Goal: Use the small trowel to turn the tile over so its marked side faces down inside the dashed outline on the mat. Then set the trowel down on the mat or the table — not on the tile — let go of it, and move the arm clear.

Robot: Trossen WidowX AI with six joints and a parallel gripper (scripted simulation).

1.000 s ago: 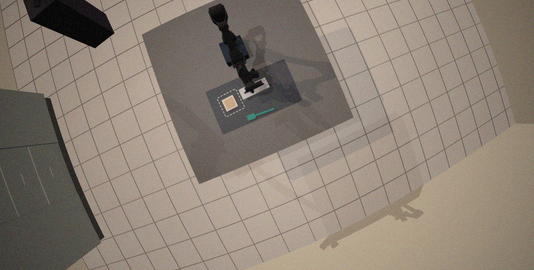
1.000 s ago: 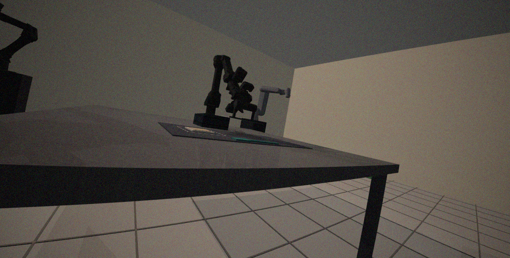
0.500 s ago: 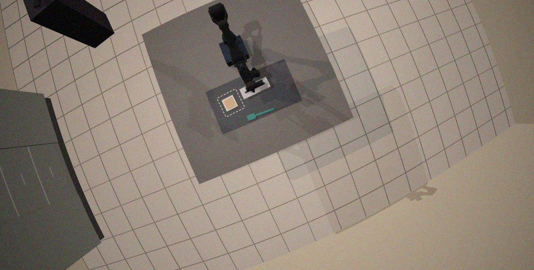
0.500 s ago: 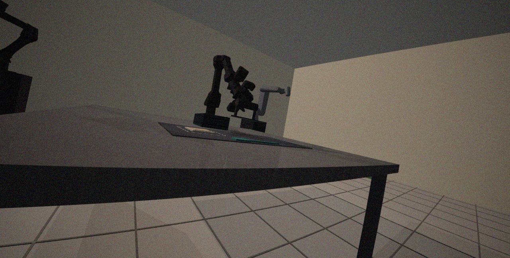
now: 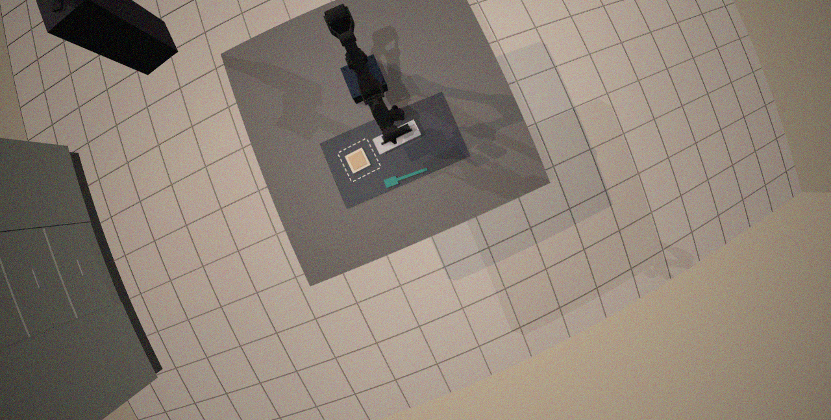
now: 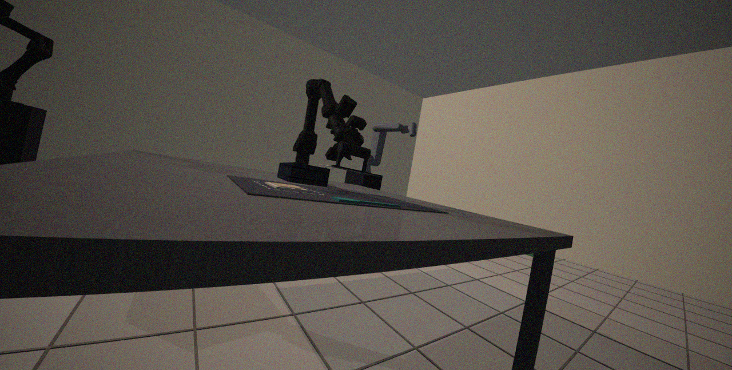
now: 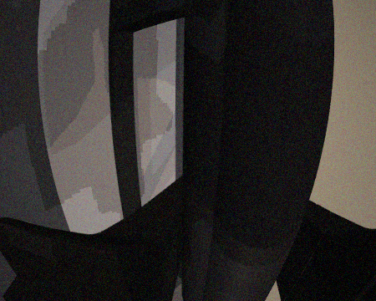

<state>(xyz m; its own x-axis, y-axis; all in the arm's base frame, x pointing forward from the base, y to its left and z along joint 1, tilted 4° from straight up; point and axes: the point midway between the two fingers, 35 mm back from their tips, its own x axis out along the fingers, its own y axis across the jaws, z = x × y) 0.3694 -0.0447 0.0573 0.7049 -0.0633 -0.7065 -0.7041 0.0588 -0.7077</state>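
Right now my gripper tip is 3 cm past the dark-handled trowel and 1 cm above it. From my gripper tip the other things lie so: teal trowel (14 cm ahead, 6 cm to the right, 13 cm below); then tile (4 cm behind, 19 cm to the right, 13 cm below); then dark mat (1 cm ahead, 1 cm to the right, 15 cm below).
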